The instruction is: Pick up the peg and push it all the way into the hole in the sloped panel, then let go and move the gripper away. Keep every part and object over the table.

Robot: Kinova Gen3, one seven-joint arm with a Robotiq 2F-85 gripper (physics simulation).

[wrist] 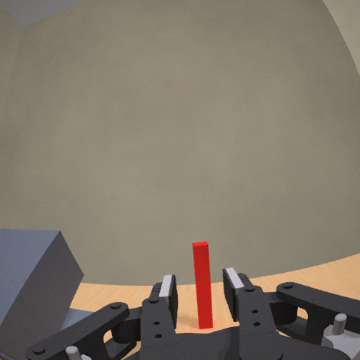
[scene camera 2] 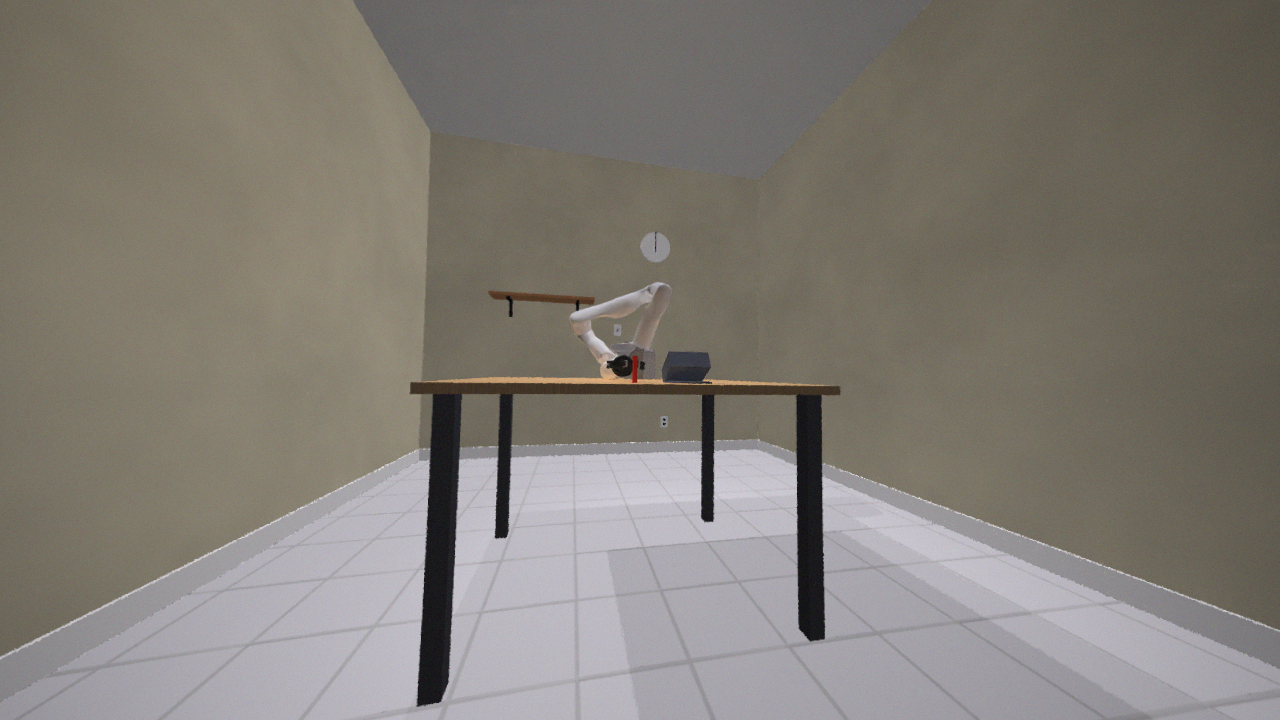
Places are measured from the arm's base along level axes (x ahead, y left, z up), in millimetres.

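Pixels of known places: gripper, fingertip midpoint: (scene camera 2: 633,363); arm's base, origin of the base link: (scene camera 2: 640,346).
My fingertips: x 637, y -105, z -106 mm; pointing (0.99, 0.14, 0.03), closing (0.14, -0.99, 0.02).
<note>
Ahead of a thing's pixels: the offset from my fingertips to its top centre.
The red peg {38 mm ahead, 2 mm left, 22 mm up} (scene camera 2: 634,368) (wrist: 202,287) stands upright on the table. In the wrist view it is between the two fingers, with a gap on each side and touching neither pad. My gripper (wrist: 199,284) is partly open around the peg, low over the table and pointing level. In the scene view the gripper (scene camera 2: 637,365) is small and partly behind the peg. The dark blue-grey block with the sloped panel {27 mm back, 176 mm left, 41 mm up} (scene camera 2: 686,366) (wrist: 37,280) stands right of the peg in the scene view and at the lower left in the wrist view. The hole does not show in either view.
The wooden table (scene camera 2: 537,387) (wrist: 330,274) has its front edge beyond the peg as the wrist view looks. A flat base (wrist: 79,317) extends from the block toward the left finger's side. A wall shelf (scene camera 2: 541,297) hangs far behind the arm.
</note>
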